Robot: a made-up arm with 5 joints.
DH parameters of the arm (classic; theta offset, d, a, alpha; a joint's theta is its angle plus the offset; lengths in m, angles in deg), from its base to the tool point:
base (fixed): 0 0 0.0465 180
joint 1: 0 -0.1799 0.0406 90
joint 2: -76.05 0 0.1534 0
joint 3: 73.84 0 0.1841 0
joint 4: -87.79 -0.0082 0 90
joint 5: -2.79 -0.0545 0 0
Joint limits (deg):
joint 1: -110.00..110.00
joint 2: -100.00..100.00
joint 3: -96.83..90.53
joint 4: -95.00..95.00
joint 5: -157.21..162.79
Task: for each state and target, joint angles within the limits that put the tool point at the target. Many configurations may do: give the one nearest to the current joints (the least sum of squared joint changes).
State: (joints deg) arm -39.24 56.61 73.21 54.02 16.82
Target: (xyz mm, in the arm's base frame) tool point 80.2 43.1 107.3
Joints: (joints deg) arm -60.60 34.19 72.60 76.58 16.82
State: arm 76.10 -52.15 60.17 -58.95 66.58
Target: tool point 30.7 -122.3 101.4
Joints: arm 93.55 0.91 88.34 -37.30 66.58
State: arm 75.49 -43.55 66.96 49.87 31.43
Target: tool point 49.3 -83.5 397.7
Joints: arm 82.45 -74.36 27.90 42.47 31.43
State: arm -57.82 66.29 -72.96 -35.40 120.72
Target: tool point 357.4 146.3 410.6
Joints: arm -26.57 48.68 -82.70 -36.52 120.72
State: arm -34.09 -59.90 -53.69 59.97 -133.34
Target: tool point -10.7 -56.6 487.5
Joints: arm -38.85 -62.81 -41.00 70.75 -133.34
